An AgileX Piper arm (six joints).
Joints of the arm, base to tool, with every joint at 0 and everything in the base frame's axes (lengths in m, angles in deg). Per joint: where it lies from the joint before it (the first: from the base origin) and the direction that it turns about. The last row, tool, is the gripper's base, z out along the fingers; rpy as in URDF.
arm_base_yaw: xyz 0 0 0.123 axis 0 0 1
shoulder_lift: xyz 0 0 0 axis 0 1 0
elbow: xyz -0.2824 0 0.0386 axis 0 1 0
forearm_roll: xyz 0.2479 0 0.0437 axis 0.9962 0 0.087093
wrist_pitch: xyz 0 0 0 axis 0 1 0
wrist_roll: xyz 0.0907 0 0.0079 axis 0.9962 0 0.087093
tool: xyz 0 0 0 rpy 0 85.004 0
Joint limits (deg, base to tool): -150..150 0..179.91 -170..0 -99.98..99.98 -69.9..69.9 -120..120
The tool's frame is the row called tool.
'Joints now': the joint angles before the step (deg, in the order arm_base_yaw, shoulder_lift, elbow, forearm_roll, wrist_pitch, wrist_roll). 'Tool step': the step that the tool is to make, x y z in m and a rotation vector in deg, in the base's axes. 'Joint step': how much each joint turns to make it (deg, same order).
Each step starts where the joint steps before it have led.
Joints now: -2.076 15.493 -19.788 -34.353 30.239 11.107
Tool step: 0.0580 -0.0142 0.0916 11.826 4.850 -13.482
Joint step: 0.072 24.631 -26.178 -2.121 14.540 14.089
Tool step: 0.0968 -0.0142 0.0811 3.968 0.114 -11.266
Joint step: -0.007 26.251 -31.466 -3.661 11.658 7.677
